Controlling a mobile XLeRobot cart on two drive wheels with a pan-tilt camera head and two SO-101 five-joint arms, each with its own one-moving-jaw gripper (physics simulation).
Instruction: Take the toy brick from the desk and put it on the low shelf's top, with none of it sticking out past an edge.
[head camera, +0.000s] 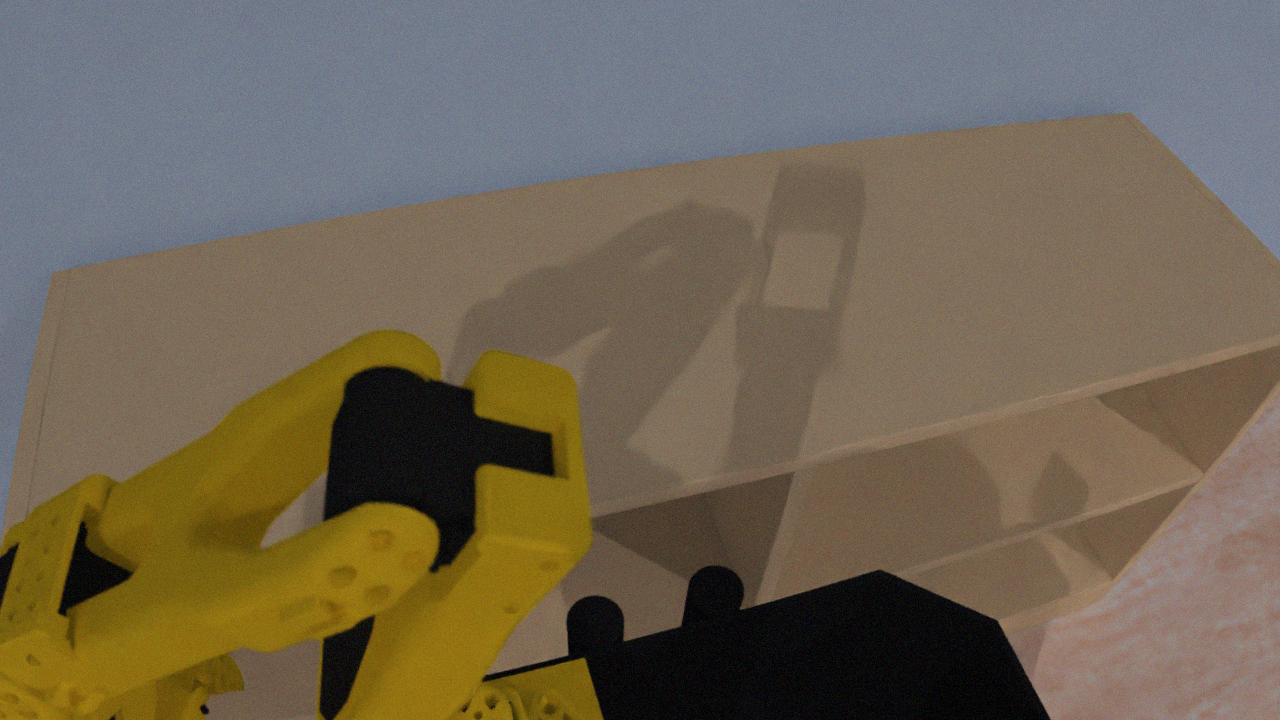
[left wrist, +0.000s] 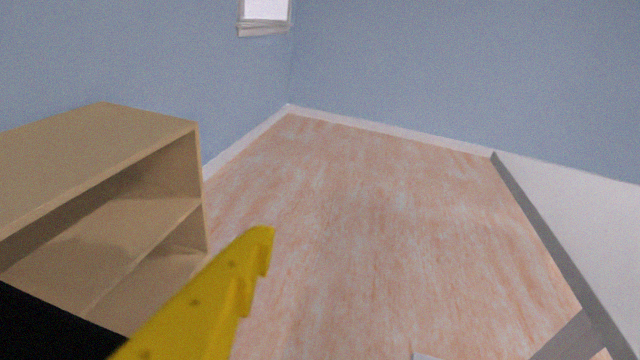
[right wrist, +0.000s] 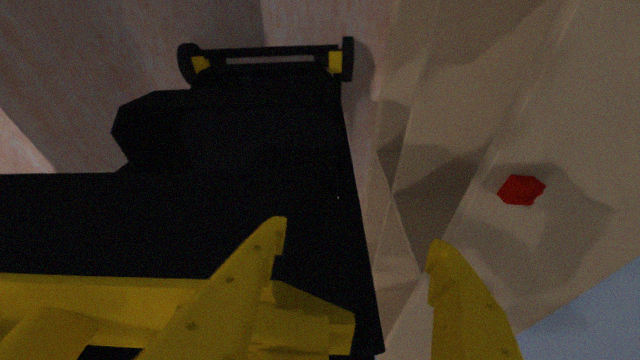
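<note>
The red toy brick lies on the low shelf's top, near its front edge; in the right wrist view its whole outline shows inside that edge. The brick does not show in the head view, where the right arm covers part of the shelf. My right gripper is open with a wide gap between its jaws and nothing between them; the brick is beyond and to the right of the tips. My left gripper shows one notched jaw, so it is fully open, away from the brick.
A white surface with a grey edge stands at the right of the left wrist view. The black cart body is close to the shelf's open front. A blue wall stands behind the shelf.
</note>
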